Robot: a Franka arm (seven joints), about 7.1 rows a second.
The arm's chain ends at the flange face. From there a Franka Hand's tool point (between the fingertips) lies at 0.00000 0.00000 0.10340 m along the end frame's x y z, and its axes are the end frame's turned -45 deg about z.
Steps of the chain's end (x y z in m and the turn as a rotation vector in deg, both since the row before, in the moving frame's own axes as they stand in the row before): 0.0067 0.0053 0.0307 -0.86 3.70 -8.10; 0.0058 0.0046 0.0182 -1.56 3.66 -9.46; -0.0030 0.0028 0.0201 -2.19 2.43 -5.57; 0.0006 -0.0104 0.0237 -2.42 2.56 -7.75; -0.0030 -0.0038 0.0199 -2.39 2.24 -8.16; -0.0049 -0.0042 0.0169 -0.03 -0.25 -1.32
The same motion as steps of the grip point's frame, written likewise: 0.0050 0.0140 0.0305 -3.22 2.01 -8.10; 0.0041 0.0138 0.0180 -3.69 1.48 -9.46; -0.0035 0.0057 0.0199 -3.27 0.17 -5.57; 0.0084 -0.0006 0.0235 -3.52 0.10 -7.75; 0.0008 0.0011 0.0197 -3.27 -0.11 -8.16; -0.0009 -0.0067 0.0169 0.16 -0.20 -1.32
